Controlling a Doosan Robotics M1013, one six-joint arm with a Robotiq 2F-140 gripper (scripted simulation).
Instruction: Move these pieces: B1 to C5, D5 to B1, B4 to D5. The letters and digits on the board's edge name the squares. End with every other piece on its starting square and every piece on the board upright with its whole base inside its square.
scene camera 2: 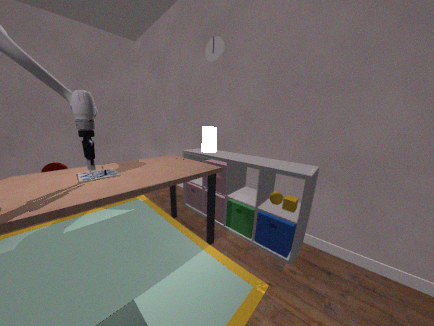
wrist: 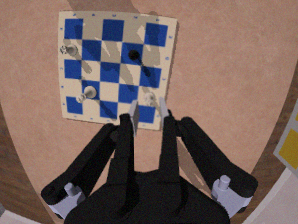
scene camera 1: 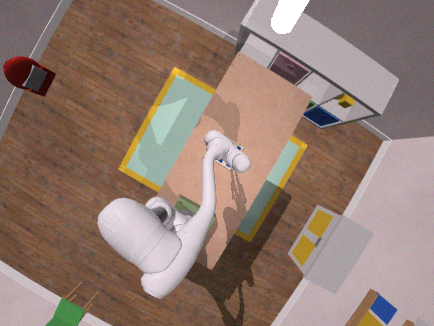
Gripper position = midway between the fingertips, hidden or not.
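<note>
There is a chessboard [wrist: 103,42] that I can see, and along with it I see my own gripper [wrist: 149,106].
</note>
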